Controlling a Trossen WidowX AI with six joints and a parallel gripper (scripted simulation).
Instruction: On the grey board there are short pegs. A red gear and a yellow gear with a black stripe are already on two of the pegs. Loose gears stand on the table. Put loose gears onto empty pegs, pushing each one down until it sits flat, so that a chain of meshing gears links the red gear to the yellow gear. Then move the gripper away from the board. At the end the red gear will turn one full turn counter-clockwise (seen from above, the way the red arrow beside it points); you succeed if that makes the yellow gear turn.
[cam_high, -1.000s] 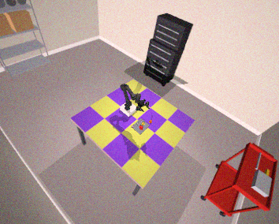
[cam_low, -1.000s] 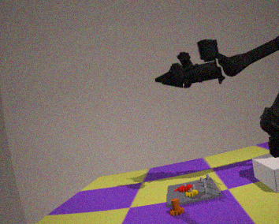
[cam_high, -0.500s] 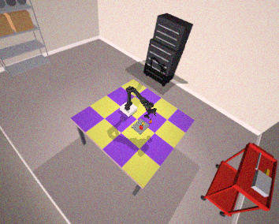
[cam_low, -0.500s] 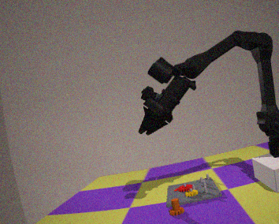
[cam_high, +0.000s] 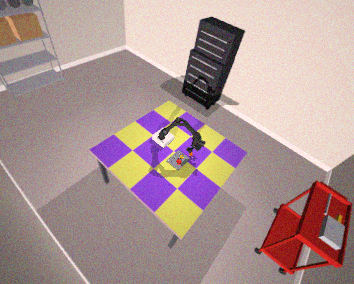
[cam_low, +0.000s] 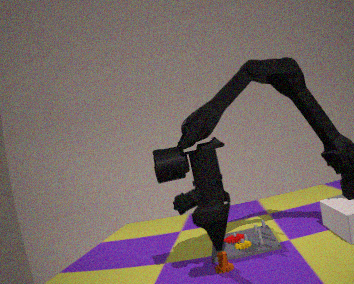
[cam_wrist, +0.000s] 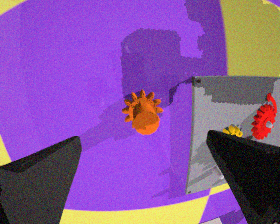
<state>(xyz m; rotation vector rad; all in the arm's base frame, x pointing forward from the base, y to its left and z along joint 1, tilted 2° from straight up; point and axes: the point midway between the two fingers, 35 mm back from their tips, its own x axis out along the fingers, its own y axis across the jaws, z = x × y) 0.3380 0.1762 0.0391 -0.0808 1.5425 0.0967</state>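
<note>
The orange gear lies 50 mm below my gripper tip. Round my gripper tip: red arrow 200 mm to the right, 50 mm below, 30 mm ahead; then red gear 180 mm to the right, 50 mm below; then yellow gear 120 mm to the right, 50 mm below, 30 mm behind.
</note>
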